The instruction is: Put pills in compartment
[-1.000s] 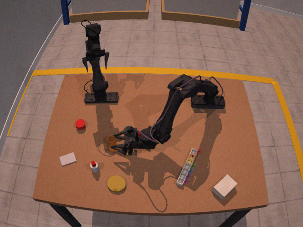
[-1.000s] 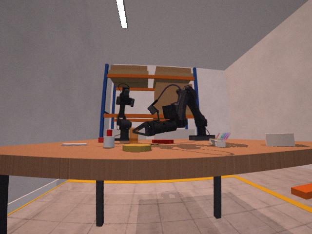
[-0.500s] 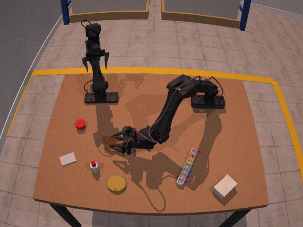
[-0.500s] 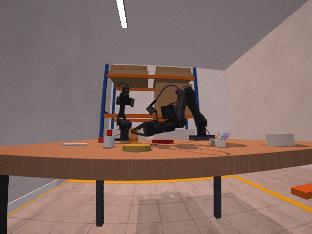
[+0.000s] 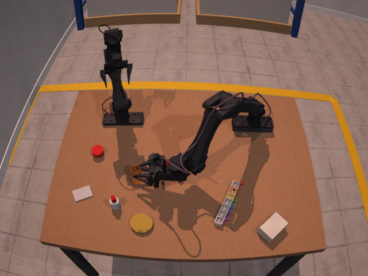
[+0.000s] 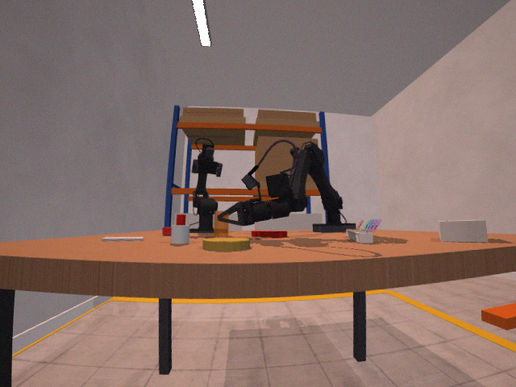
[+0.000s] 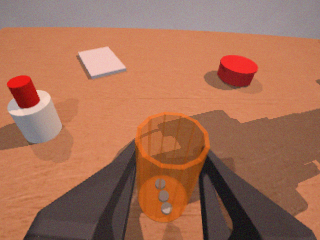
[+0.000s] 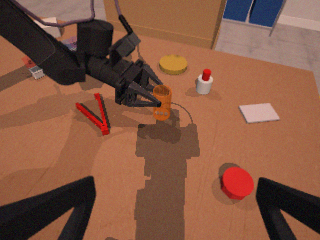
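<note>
Now: left hand 4 cm above the orange vial. Round my left hand: red puck (20 cm to the right, 12 cm behind, 5 cm below); then yellow disc (21 cm ahead, 5 cm below, 4 cm to the left); then red-capped bottle (13 cm ahead, 8 cm to the right, 2 cm below).
</note>
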